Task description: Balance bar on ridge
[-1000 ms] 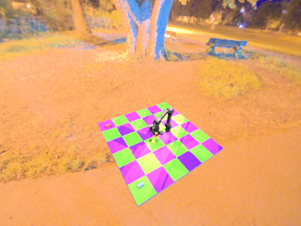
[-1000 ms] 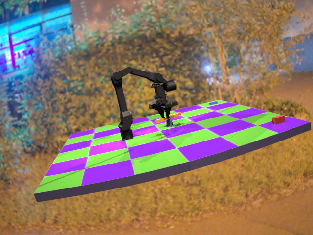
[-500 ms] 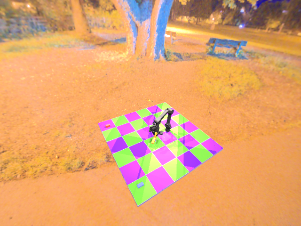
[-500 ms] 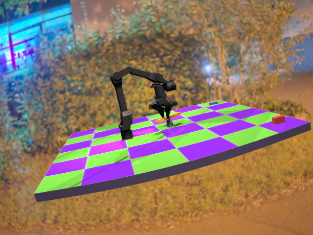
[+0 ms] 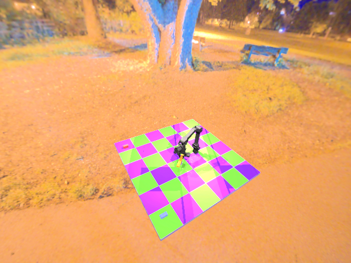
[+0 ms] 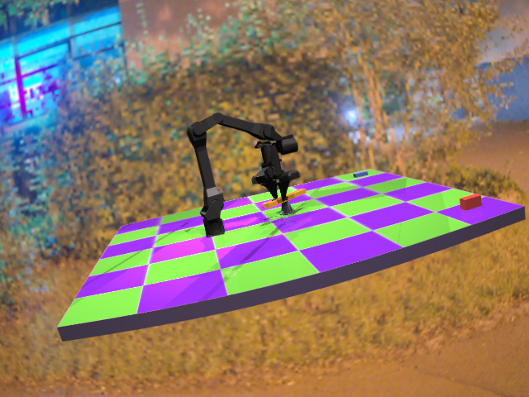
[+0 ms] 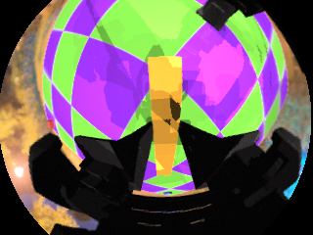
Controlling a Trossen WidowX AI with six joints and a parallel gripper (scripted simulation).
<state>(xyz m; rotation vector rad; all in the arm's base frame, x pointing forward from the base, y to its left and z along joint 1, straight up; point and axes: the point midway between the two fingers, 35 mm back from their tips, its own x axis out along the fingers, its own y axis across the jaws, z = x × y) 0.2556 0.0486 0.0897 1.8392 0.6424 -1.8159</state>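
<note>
My gripper tip is now 20 mm short of the bar and 20 mm to the right of it. Round my gripper tip: blue block: 480 mm ahead, 450 mm to the left, 50 mm below; then red block: 480 mm ahead, 550 mm to the right, 40 mm below.
</note>
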